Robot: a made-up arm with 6 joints.
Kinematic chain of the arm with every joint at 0, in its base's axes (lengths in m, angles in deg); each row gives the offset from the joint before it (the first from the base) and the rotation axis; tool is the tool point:
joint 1: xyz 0 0 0.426 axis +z
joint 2: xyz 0 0 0 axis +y
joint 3: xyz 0 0 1.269 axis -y
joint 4: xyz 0 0 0 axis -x
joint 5: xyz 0.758 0 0 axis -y
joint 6: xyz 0 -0.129 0 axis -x
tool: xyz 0 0 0
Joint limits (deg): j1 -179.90..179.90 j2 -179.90..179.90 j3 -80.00..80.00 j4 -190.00..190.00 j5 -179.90..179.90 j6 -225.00..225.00
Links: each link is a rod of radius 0.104 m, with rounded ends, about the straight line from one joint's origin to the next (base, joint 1, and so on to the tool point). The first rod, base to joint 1, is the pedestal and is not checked.
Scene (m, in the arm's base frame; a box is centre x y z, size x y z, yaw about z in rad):
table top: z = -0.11
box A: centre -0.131 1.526 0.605 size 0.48 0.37 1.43 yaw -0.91
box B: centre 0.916 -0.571 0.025 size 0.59 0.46 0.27 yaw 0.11
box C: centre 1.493 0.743 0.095 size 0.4 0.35 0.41 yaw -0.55
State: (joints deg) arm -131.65 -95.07 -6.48 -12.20 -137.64 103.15
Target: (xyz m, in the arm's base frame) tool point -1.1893 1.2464 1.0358
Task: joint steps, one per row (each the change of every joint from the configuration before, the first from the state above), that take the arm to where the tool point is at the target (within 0.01 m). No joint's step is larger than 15 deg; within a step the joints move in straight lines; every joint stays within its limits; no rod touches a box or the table.
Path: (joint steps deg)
1: 13.02 13.40 10.43 11.31 -6.68 4.51
2: 13.02 13.40 10.44 11.31 -6.68 4.51
3: 13.02 13.41 10.43 11.31 -6.68 4.51
4: 13.01 13.40 10.44 11.31 -6.68 4.51
5: 5.80 -13.48 -7.83 -10.27 4.08 -3.97
6: 5.80 -13.48 -7.83 -10.28 4.08 -3.97
7: 5.79 -13.48 -7.83 -10.27 4.08 -3.97
8: 5.80 -13.48 -7.84 -10.27 4.09 -3.97
9: 1.92 1.78 11.03 1.20 3.46 -0.72
10: 1.92 1.78 11.03 1.21 3.47 -0.72
11: 1.93 1.77 11.03 1.21 3.46 -0.72

